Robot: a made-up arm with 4 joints. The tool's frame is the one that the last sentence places.
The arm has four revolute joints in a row. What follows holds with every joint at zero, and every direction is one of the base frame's.
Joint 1 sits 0.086 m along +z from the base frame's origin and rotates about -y.
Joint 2 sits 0.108 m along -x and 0.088 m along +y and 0.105 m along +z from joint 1 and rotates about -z.
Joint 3 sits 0.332 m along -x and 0.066 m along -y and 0.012 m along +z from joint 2 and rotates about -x.
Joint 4 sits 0.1 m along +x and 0.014 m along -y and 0.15 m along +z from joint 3 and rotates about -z.
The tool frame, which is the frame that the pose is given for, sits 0.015 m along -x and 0.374 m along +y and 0.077 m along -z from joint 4; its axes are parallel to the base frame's.
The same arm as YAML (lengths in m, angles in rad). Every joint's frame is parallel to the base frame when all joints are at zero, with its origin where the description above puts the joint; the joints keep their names.
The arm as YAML. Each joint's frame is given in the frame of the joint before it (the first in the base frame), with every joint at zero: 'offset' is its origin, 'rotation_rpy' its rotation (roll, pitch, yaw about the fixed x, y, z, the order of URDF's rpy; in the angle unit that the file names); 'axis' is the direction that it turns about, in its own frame. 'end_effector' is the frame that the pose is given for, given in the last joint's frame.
length_unit: m
angle_unit: rad
chain:
  - id: joint 1
    offset: [0.0, 0.0, 0.086]
    rotation_rpy: [0.0, 0.0, 0.0]
    axis: "-y"
  - id: joint 2
    offset: [-0.108, 0.088, 0.105]
    rotation_rpy: [0.0, 0.0, 0.0]
    axis: "-z"
  - id: joint 3
    offset: [-0.332, -0.066, 0.012]
    rotation_rpy: [0.0, 0.0, 0.0]
    axis: "-x"
  - id: joint 4
    offset: [0.1, -0.014, 0.15]
    rotation_rpy: [0.0, 0.0, 0.0]
    axis: "-z"
end_effector:
  offset: [-0.015, 0.374, -0.077]
  rotation_rpy: [0.0, 0.0, 0.0]

